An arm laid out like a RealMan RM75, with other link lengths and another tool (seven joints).
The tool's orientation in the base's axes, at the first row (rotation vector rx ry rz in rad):
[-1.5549 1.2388 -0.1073]
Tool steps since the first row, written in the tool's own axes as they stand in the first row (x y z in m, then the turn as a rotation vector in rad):
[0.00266 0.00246 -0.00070 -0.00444 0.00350 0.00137]
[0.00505 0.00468 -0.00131 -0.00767 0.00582 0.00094]
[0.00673 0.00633 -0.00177 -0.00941 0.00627 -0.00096]
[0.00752 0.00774 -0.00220 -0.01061 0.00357 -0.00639]
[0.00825 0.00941 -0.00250 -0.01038 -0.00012 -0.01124]
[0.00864 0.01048 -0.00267 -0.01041 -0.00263 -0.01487]
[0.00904 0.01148 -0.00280 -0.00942 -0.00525 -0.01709]
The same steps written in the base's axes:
[-0.00080 -0.00208 -0.00294 -0.00336 0.00465 -0.00095]
[-0.00152 -0.00393 -0.00560 -0.00656 0.00705 -0.00090]
[-0.00210 -0.00525 -0.00752 -0.00883 0.00712 0.00041]
[-0.00290 -0.00592 -0.00882 -0.01106 0.00402 0.00526]
[-0.00382 -0.00642 -0.01034 -0.01166 0.00011 0.00991]
[-0.00443 -0.00668 -0.01129 -0.01235 -0.00263 0.01330]
[-0.00497 -0.00692 -0.01220 -0.01164 -0.00519 0.01569]

